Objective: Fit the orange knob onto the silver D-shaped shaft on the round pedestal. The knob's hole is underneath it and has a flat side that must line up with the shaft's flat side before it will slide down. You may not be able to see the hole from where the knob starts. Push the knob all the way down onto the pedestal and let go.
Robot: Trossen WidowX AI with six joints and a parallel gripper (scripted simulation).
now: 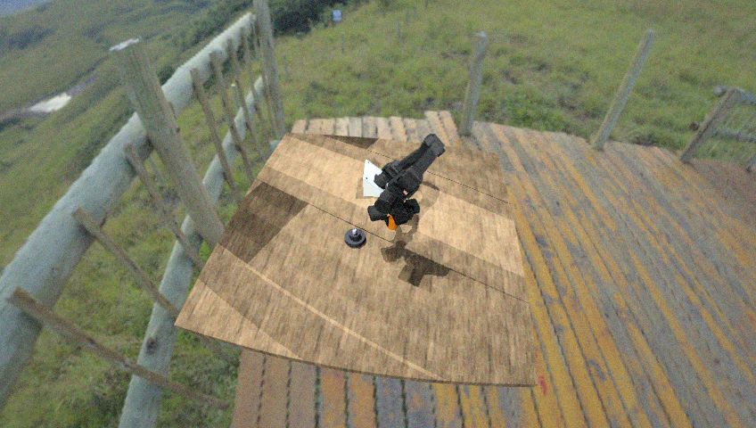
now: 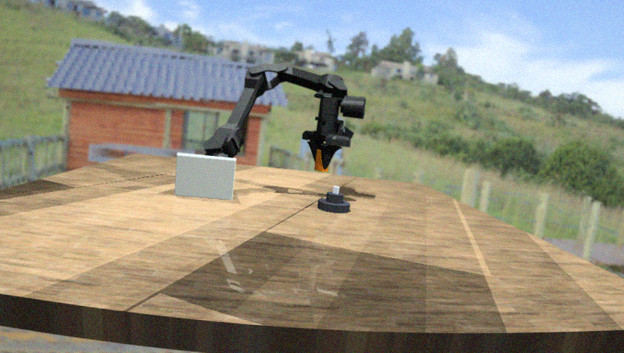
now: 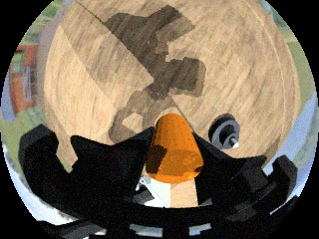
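My gripper tip is now 20 mm short of the round pedestal, 150 mm to the left of it and 60 mm above it. Round my gripper tip: orange knob: 30 mm above.
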